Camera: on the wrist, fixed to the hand. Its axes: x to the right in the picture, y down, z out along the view.
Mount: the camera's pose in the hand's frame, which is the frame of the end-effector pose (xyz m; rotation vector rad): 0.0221 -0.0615 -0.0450 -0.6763 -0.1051 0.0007
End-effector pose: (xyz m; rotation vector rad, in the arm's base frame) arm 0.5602 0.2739 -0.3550 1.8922 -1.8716 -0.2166
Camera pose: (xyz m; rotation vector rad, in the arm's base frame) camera 0.6362 0.2596 -0.3372 1.4264 -1.5792 -0.8440
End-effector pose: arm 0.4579 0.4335 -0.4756 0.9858 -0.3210 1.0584
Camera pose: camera 0.5108 0.4744 -0.5183 0.4299 -0.7108 0.8103
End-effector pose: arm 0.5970 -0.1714 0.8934 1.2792 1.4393 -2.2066
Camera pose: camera 0.5724 -0.0977 0.9095 0.9042 1.8953 -1.5258
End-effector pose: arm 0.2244 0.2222 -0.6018 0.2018 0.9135 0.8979
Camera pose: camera 0.2328 0.1905 -0.6741 -0.3300 0.4734 1.1361
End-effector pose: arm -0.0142 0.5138 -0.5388 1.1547 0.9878 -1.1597
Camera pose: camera -0.0715 0.5535 -0.5767 0.5464 1.1719 -0.7755
